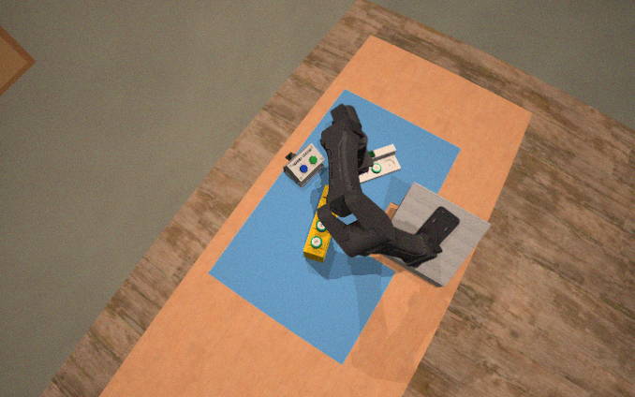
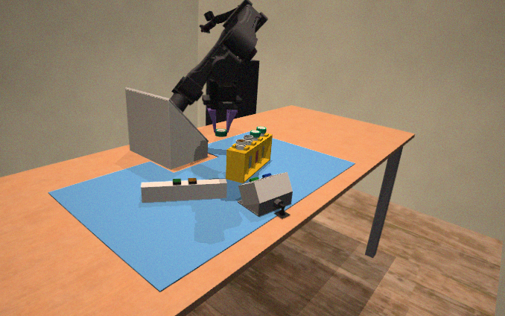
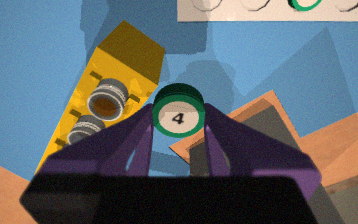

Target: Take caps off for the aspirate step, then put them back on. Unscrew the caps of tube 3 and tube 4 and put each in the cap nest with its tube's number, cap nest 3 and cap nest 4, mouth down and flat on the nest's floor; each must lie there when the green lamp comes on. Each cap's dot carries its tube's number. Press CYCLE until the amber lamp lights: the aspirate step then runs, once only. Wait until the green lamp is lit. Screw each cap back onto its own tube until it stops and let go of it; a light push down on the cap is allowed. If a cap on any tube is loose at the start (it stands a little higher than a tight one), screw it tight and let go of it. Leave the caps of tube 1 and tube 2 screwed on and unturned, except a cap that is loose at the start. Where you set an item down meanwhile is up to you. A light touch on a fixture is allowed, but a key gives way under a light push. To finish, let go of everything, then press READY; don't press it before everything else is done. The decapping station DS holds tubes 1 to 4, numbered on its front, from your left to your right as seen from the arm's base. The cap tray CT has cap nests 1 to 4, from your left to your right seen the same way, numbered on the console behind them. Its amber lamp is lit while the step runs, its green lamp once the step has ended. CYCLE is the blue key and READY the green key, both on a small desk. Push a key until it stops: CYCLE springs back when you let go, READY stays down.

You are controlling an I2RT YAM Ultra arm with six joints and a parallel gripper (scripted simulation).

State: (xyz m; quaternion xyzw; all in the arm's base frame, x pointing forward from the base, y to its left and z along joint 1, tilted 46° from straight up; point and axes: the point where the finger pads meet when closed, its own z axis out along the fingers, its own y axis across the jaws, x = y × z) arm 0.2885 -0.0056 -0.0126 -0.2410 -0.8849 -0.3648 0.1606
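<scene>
Now: the cap 3 30 mm behind my hand, 140 mm to the right of it and 150 mm below it. Also, from my hand: green key (150 mm ahead, 10 mm to the right, 90 mm below); cap 4 (10 mm below); cap 2 (20 mm behind, 160 mm to the left, 50 mm below).
</scene>
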